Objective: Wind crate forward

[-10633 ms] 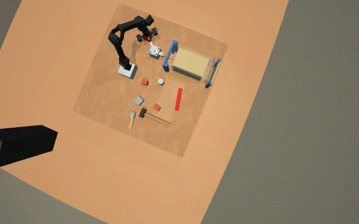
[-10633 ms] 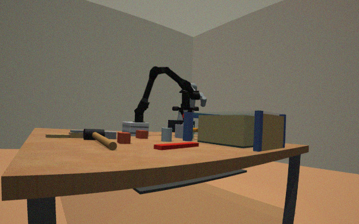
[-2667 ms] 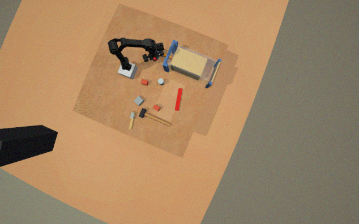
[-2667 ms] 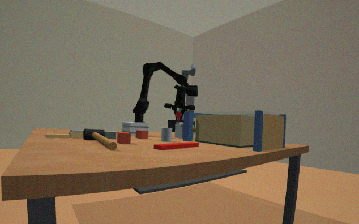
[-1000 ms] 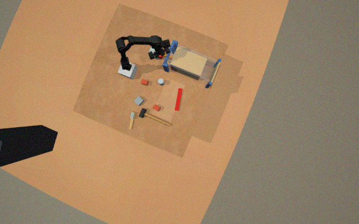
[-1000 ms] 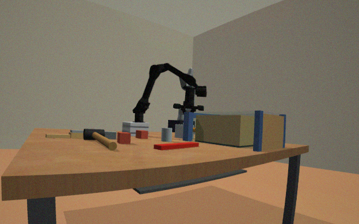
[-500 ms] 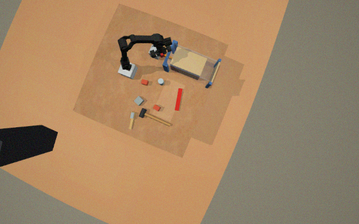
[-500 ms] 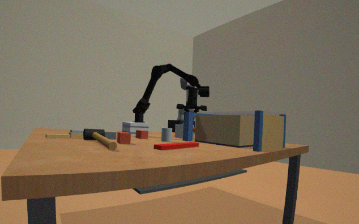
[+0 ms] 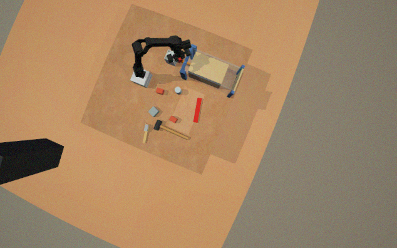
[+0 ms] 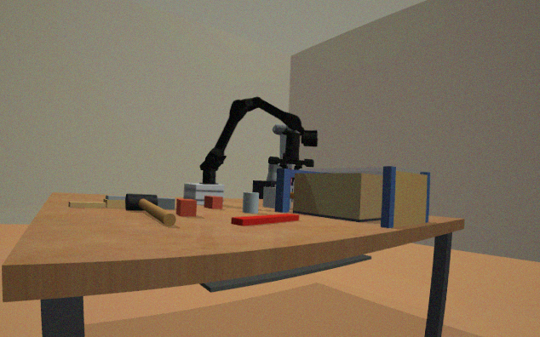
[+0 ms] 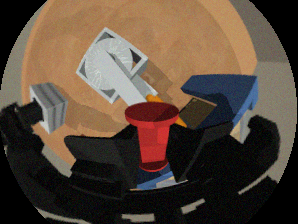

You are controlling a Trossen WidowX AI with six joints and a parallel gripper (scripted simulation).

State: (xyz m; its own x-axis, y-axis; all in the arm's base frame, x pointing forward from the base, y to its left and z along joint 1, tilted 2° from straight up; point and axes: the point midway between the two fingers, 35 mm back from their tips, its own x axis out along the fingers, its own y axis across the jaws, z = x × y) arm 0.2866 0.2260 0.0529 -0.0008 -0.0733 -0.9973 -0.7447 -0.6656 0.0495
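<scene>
The grey hand winch lies 11 cm behind my gripper tip, 1 cm to the left of it and 8 cm below it. Round my gripper tip: red knob (2 cm above); then winch handle (4 cm behind, 1 cm to the left, 1 cm below); then clear-panelled cubby (31 cm ahead, 1 cm to the left).
</scene>
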